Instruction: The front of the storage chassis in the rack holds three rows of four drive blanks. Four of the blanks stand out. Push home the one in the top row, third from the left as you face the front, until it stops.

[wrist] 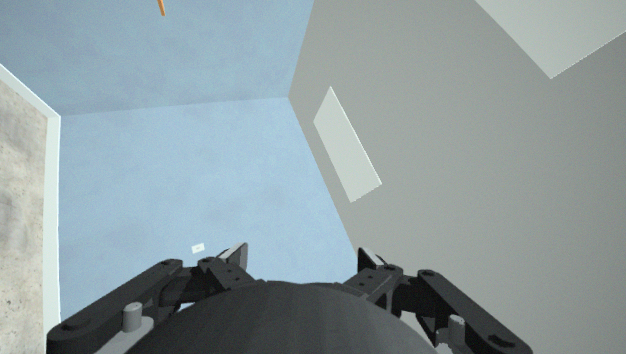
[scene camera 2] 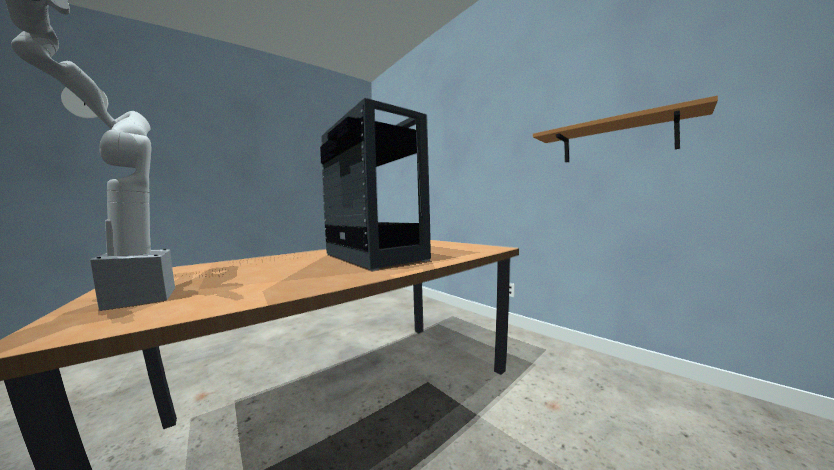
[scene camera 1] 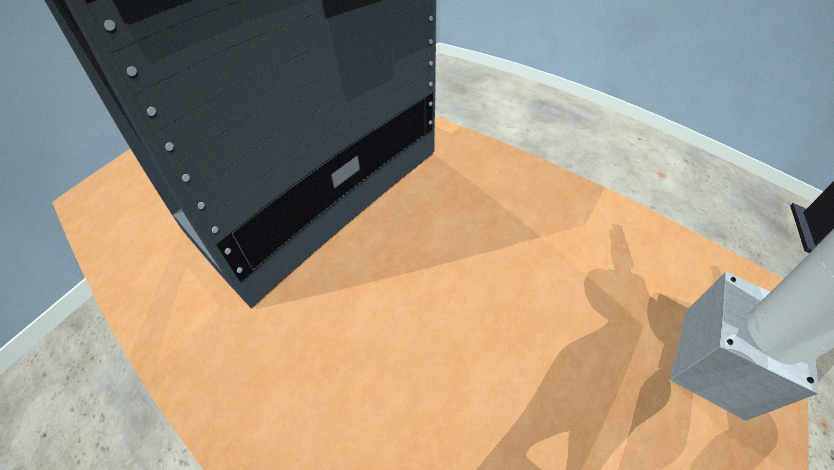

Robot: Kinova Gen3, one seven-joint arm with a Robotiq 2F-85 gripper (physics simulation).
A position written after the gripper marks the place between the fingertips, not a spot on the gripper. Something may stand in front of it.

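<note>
A rack (scene camera 1: 264, 135) is present; scene camera 2 (scene camera 2: 354, 146) shows the rack too, while in the wrist view it is out of frame. The gripper (wrist: 302, 257) is visible.
</note>
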